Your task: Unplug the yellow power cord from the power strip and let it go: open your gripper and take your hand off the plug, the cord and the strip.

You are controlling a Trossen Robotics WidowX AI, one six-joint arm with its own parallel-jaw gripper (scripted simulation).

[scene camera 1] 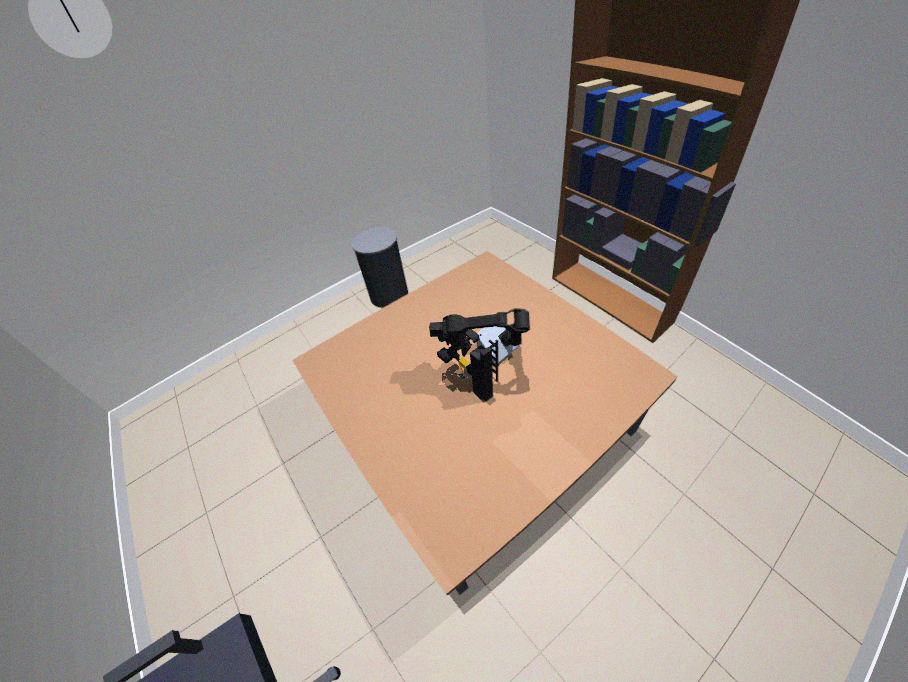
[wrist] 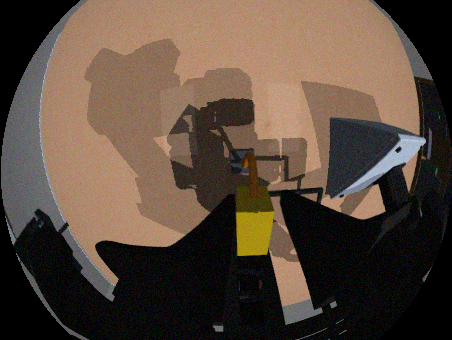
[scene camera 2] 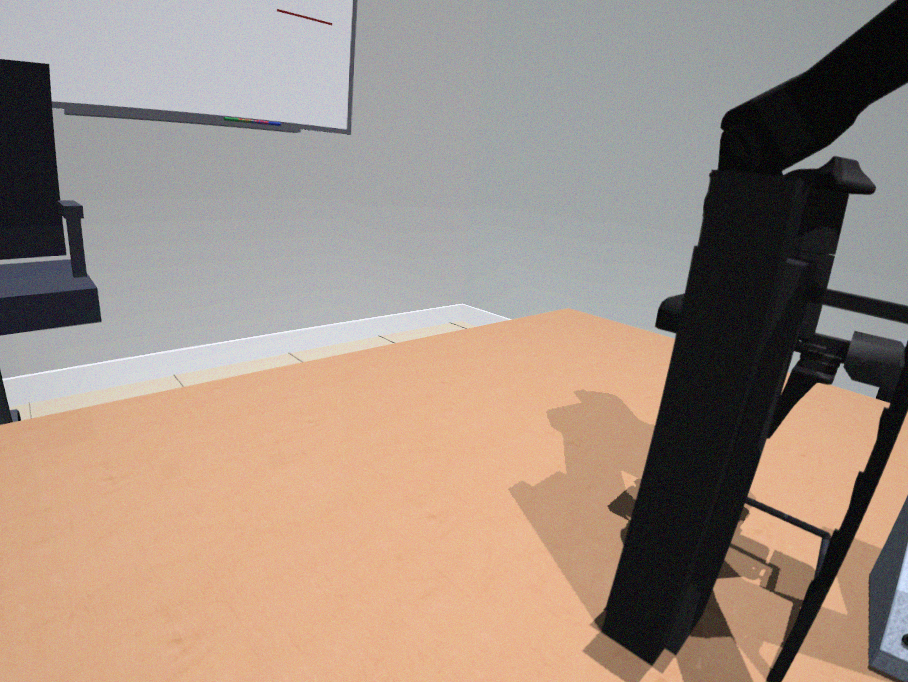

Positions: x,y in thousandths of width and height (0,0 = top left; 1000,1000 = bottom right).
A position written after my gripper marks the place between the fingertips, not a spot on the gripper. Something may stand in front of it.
In view: my gripper (scene camera 2: 824,631), a yellow plug (wrist: 563,640) and a black stand (scene camera 2: 824,326).
My gripper shows as well in scene camera 1 (scene camera 1: 507,526) and in the wrist view (wrist: 572,584).
